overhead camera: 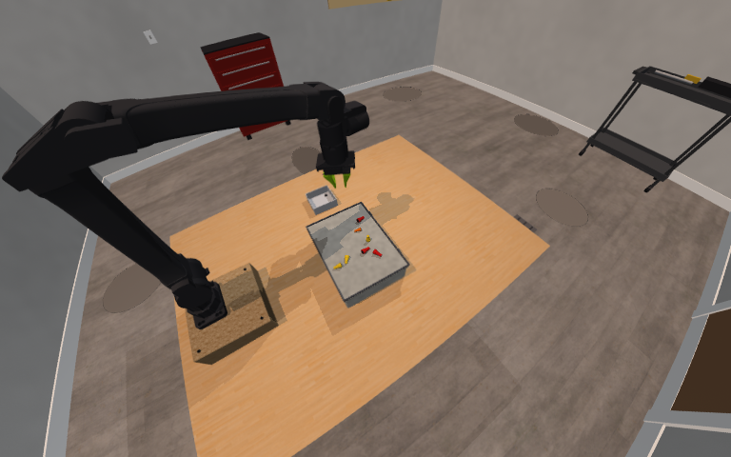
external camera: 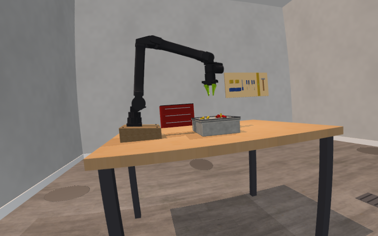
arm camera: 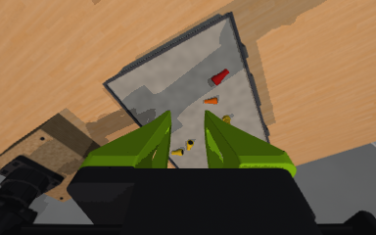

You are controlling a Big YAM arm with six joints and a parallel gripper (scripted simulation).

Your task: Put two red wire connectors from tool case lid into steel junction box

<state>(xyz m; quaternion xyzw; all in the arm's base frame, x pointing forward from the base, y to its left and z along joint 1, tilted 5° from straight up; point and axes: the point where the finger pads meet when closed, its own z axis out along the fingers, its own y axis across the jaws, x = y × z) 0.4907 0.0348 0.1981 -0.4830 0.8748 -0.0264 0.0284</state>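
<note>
Now: hand 15 cm above the orange connector and 8 cm to the left of it. From my hand the other things lie so: grey tool case (17 cm below, 11 cm to the right, 4 cm behind).
</note>
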